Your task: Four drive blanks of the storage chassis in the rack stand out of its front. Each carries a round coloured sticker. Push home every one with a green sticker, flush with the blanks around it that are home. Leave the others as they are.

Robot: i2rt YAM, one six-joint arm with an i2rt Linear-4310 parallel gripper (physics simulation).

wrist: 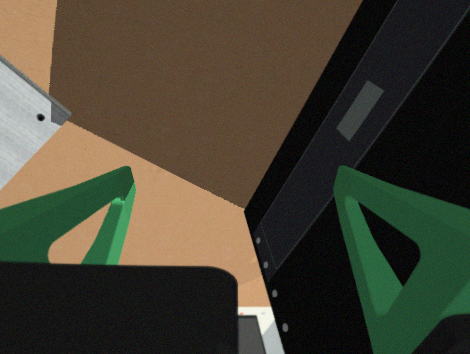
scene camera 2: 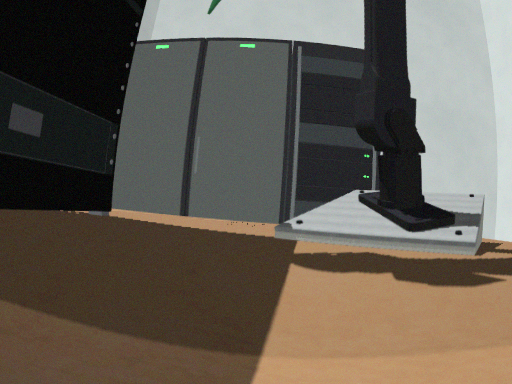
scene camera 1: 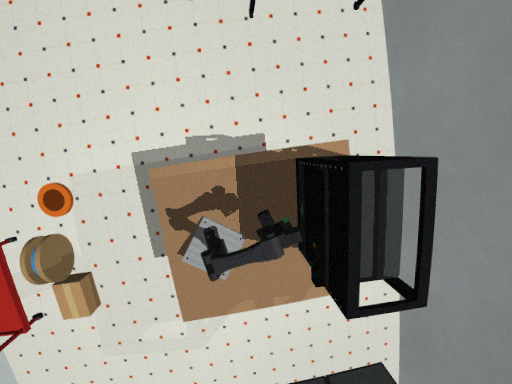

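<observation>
The rack (scene camera 1: 431, 230) (wrist: 304, 130) is a tall black frame at the right in scene camera 1. The chassis front is seen very steeply there, with a tiny yellow spot (scene camera 1: 314, 245) and small blue and green specks along its lower part. Which blanks carry them, and how far each stands out, I cannot tell. The drive blanks do not show clearly in scene camera 2 or the wrist view. My gripper (wrist: 234, 177) is open and empty, its green fingers wide apart beside the rack's front. A green fingertip (scene camera 2: 214, 6) shows at the top of scene camera 2.
A dark panel with a grey label (scene camera 2: 26, 120) (wrist: 360, 110) sits low in the rack. The arm stands on a metal base plate (scene camera 2: 320, 220) (wrist: 20, 140) on the wooden surface (scene camera 1: 200, 300) (scene camera 2: 390, 320). An orange ring (scene camera 1: 42, 200) and a cardboard box (scene camera 1: 75, 300) lie far left.
</observation>
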